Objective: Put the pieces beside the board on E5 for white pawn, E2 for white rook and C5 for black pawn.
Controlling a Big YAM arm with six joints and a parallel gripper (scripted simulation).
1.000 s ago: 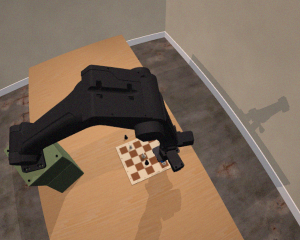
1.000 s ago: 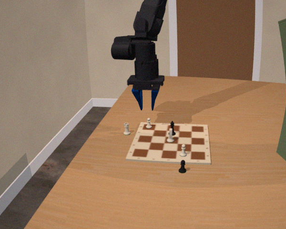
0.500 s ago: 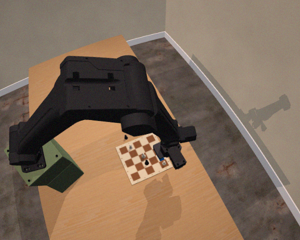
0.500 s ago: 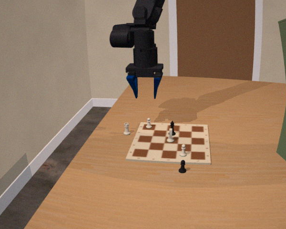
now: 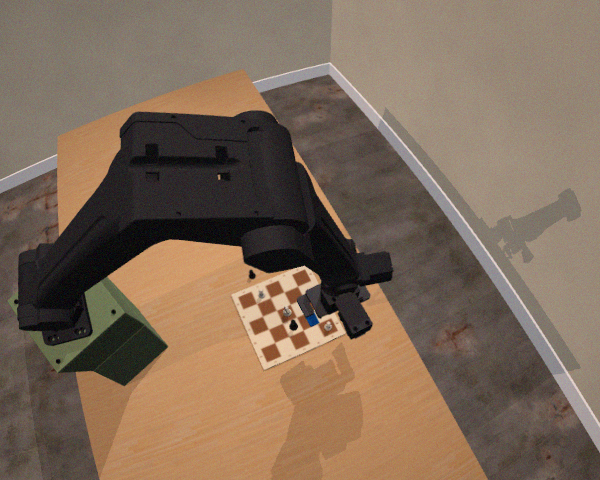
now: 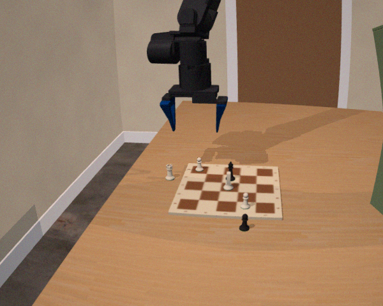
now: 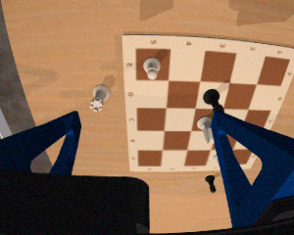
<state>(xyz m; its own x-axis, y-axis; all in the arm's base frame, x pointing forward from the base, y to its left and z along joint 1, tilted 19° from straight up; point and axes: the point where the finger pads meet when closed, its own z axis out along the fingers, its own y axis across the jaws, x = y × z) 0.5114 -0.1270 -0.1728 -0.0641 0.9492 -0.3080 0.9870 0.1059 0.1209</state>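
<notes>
Right now the white rook is 50 mm ahead of my hand, 40 mm to the left of it and 100 mm below it. The rest, counted from my hand: tall black piece 80 mm behind, 30 mm to the left, 80 mm below; then tall white piece 80 mm behind, 70 mm to the left, 90 mm below; then chessboard 90 mm behind, 70 mm to the left, 110 mm below.
</notes>
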